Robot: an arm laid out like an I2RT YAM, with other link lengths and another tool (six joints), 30 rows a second.
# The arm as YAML. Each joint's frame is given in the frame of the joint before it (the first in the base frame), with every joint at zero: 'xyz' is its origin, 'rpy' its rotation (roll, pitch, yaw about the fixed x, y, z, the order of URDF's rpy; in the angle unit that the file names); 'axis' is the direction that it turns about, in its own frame. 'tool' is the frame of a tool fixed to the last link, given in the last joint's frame.
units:
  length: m
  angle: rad
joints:
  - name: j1
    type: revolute
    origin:
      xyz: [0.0, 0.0, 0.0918]
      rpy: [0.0, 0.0, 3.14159]
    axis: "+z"
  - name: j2
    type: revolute
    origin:
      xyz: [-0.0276, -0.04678, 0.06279]
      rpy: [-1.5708, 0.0, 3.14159]
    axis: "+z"
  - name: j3
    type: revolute
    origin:
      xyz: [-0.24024, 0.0, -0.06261]
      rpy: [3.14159, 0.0, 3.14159]
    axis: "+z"
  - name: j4
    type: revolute
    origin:
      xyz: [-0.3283, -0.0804, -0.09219]
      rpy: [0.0, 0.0, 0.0]
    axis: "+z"
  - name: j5
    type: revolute
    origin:
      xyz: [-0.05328, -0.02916, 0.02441]
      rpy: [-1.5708, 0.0, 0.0]
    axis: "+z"
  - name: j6
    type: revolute
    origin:
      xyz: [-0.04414, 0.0, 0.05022]
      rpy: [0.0, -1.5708, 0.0]
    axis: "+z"
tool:
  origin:
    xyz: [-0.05, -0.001, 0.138]
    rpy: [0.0, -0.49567, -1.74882]
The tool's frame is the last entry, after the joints.
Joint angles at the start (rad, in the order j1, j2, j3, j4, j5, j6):
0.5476, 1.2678, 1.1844, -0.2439, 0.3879, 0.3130
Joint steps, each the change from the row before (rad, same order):
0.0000, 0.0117, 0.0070, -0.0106, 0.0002, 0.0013
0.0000, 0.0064, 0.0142, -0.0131, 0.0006, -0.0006
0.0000, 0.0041, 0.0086, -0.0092, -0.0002, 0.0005
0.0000, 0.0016, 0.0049, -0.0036, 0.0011, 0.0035
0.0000, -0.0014, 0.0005, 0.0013, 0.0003, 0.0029
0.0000, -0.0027, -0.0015, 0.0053, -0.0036, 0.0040
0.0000, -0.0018, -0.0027, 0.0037, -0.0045, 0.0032
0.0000, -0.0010, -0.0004, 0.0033, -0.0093, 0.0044
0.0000, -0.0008, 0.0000, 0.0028, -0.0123, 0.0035
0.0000, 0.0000, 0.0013, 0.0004, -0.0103, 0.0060
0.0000, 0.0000, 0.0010, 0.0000, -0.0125, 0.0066
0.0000, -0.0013, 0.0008, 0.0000, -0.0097, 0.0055
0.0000, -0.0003, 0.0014, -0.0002, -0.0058, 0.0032
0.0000, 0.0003, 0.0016, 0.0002, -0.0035, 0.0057
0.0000, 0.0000, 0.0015, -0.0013, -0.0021, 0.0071
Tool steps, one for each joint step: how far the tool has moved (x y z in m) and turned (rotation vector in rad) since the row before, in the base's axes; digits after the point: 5 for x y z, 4 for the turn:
0.00191, 0.00106, -0.00400, -0.0068, 0.0132, -0.0006
0.00070, 0.00034, 0.00194, -0.0035, 0.0043, -0.0004
0.00040, 0.00026, 0.00077, -0.0019, 0.0041, 0.0000
0.00018, -0.00028, 0.00114, 0.0028, 0.0005, -0.0022
-0.00022, -0.00034, 0.00120, 0.0043, -0.0024, -0.0012
-0.00037, 0.00026, 0.00145, 0.0082, -0.0044, 0.0021
-0.00026, 0.00053, 0.00001, 0.0058, -0.0012, 0.0032
-0.00022, 0.00142, 0.00066, 0.0088, -0.0011, 0.0074
-0.00028, 0.00201, 0.00061, 0.0086, -0.0004, 0.0105
-0.00019, 0.00156, 0.00046, 0.0094, 0.0013, 0.0079
-0.00026, 0.00192, 0.00015, 0.0102, 0.0024, 0.0098
-0.00049, 0.00131, 0.00076, 0.0089, 0.0009, 0.0075
-0.00022, 0.00084, 0.00069, 0.0054, 0.0003, 0.0045
-0.00001, 0.00039, 0.00062, 0.0070, 0.0004, 0.0016
-0.00008, 0.00000, 0.00040, 0.0073, 0.0016, -0.0002

